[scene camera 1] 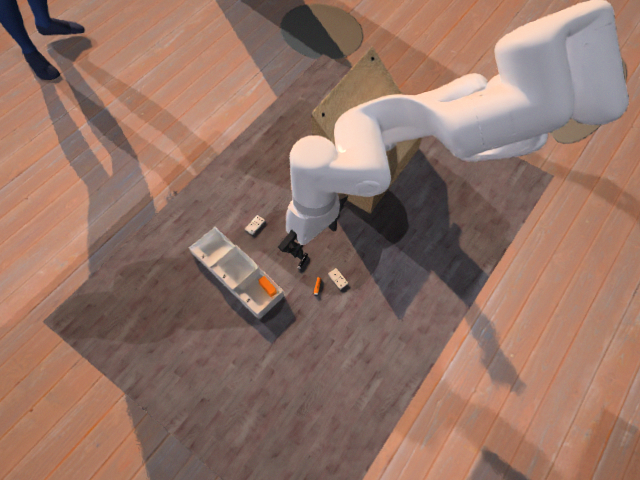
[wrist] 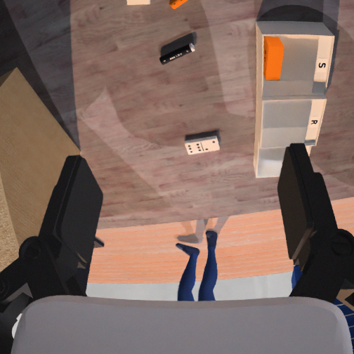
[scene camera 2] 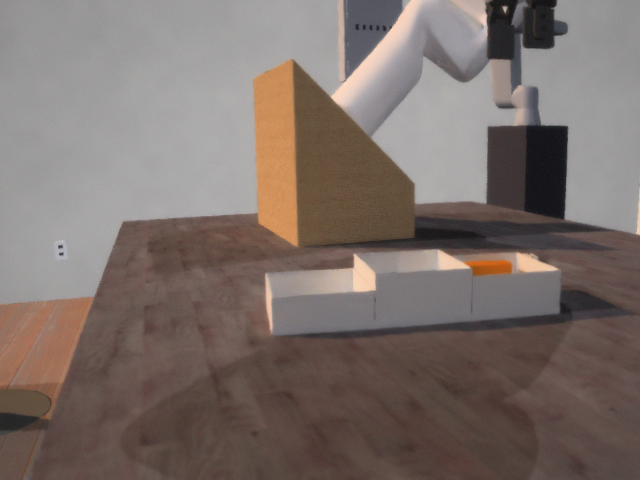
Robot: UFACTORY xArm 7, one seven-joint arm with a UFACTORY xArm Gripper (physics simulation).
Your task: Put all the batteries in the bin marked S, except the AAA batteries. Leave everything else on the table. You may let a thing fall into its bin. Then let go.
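Where they show: gripper, fingertip midpoint: (scene camera 1: 313,240) (scene camera 2: 517,54); arm's base at its link origin: (scene camera 2: 334,135).
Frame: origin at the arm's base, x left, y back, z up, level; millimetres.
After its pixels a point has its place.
My gripper (scene camera 2: 519,47) {x 30, y -403, z 86 mm} (wrist: 184,169) is open and empty, high above the table. A small black battery (wrist: 177,53) lies on the table in the wrist view; its print is too small to read surely. In scene camera 1 it blends with the gripper's dark parts. An orange battery (scene camera 1: 317,285) {x 39, y -403, z -148 mm} (wrist: 178,3) lies beyond it, cut off by the wrist view's top edge. An orange box-shaped block, seemingly a battery, (scene camera 1: 267,285) {x -62, y -469, z -124 mm} (scene camera 2: 490,267) {x -66, y -475, z -127 mm} (wrist: 273,58) is inside the bin marked S (scene camera 1: 272,303) {x -31, y -499, z -136 mm} (scene camera 2: 516,297) {x -84, y -532, z -140 mm} (wrist: 300,60), the end bin of the row.
The bin marked R (scene camera 2: 421,299) {x -167, y -508, z -136 mm} (wrist: 285,115) is in the middle, with a third bin (scene camera 1: 210,242) {x -259, y -429, z -151 mm} (scene camera 2: 323,312) {x -245, y -486, z -141 mm} at the other end. One white domino (scene camera 1: 254,224) {x -188, y -331, z -150 mm} (wrist: 202,145) lies near the bins, another (scene camera 1: 338,279) {x 76, y -363, z -151 mm} beside the orange battery. A wooden wedge (scene camera 1: 364,82) {x -74, y 41, z 76 mm} (scene camera 2: 351,191) {x -42, y -141, z -82 mm} stands behind.
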